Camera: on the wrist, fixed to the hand. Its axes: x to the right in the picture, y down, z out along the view.
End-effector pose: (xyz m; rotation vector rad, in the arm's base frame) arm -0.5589 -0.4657 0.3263 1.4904 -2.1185 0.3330
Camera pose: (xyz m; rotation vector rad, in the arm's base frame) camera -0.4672 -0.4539 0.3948 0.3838 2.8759 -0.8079
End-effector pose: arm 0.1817 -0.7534 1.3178 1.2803 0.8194 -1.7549
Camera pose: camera 0.1547 -0.6445 1.2924 1.1322 -0.5482 -0.6529
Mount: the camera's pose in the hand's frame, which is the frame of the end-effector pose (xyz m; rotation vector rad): 0.0045 -0.0741 -0.0879 0.2117 -0.3068 1.5697
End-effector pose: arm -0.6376 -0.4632 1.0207 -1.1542 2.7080 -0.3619
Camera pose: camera -0.6123 -0.5027 1.1258 0.9581 2.3219 -0.1465
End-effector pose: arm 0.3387 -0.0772 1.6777 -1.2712 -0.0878 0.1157
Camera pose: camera 0.3574 -0.1814 1.7228 -0.8358 0.6655 1.6122
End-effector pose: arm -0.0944 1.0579 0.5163 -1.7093 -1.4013 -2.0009
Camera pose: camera -0.2041 1.0373 0.4885 -1.9432 0.0070 -0.6819
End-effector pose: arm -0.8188 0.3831 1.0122 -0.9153 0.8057 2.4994
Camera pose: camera -0.7435 0.3865 0.9252 -0.2862 -1.2086 -1.8866
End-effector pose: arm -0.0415 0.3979 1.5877 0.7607 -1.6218 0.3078
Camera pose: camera 0.0733 0.3934 1.5942 -0.5284 -2.2057 1.5221
